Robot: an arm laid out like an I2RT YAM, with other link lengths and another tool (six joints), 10 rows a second.
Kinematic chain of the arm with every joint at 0, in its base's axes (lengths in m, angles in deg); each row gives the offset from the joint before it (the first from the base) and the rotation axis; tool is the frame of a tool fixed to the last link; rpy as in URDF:
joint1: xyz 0 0 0.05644 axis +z
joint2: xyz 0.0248 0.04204 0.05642 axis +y
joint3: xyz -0.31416 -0.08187 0 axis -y
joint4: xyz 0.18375 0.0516 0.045 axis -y
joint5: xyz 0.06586 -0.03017 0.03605 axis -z
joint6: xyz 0.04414 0 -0.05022 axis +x
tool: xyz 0.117 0.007 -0.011 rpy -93.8 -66.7 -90
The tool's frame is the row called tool.
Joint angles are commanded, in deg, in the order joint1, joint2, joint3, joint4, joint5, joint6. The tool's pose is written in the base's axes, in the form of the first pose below.
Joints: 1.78 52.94 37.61 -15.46 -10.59 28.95
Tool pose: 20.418 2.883 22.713 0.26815 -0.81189 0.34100 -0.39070
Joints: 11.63 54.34 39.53 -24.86 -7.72 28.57
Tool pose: 18.331 5.259 20.588 0.24647 -0.86642 0.29450 -0.31912
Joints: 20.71 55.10 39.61 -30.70 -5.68 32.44
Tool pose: 16.108 7.084 18.878 0.23704 -0.89762 0.26988 -0.25547
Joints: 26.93 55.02 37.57 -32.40 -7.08 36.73
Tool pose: 13.983 8.624 17.455 0.24767 -0.91337 0.25350 -0.20039
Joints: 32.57 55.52 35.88 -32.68 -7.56 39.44
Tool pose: 12.471 9.756 16.406 0.24961 -0.92615 0.23076 -0.16337
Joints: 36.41 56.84 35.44 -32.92 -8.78 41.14
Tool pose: 11.465 10.762 15.899 0.25099 -0.93538 0.21158 -0.13150
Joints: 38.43 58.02 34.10 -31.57 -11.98 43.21
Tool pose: 10.472 11.808 15.412 0.26370 -0.93818 0.20361 -0.09398
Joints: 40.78 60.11 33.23 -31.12 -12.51 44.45
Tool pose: 9.832 12.298 14.629 0.25238 -0.94509 0.19600 -0.06855
